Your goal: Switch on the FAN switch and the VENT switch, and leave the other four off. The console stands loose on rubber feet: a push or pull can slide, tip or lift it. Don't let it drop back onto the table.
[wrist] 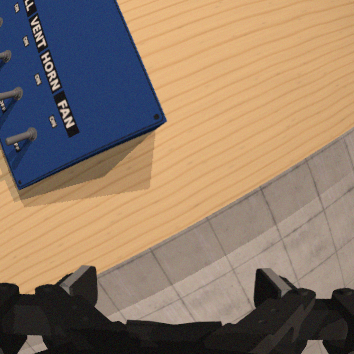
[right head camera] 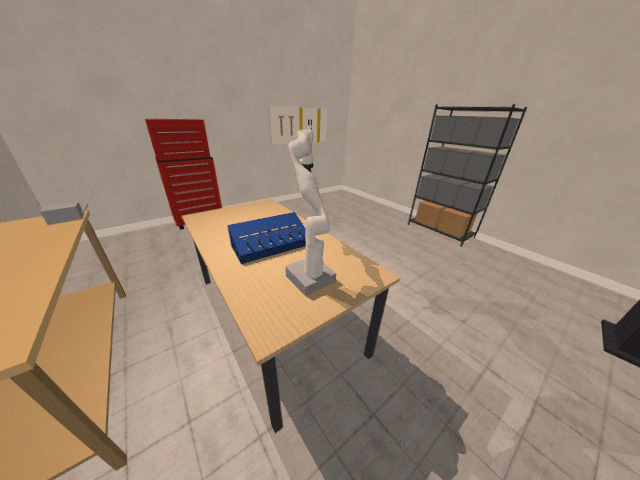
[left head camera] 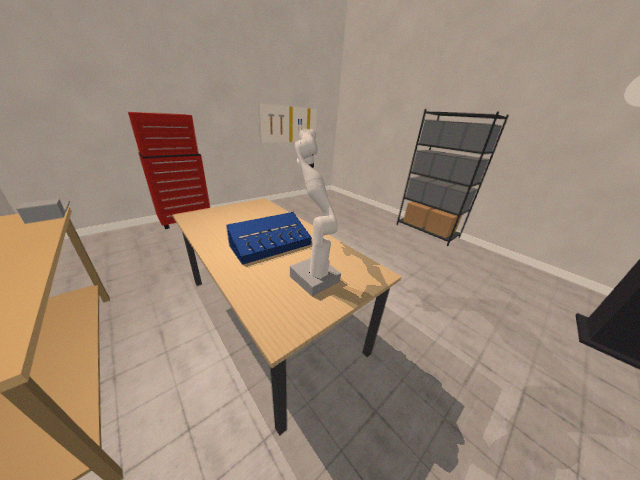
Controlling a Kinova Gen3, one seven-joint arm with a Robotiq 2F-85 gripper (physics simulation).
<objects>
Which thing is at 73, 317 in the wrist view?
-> The gripper.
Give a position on a blue console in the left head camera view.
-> At 239, 233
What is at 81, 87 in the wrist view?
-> A blue console.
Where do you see a blue console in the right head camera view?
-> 239, 233
</objects>
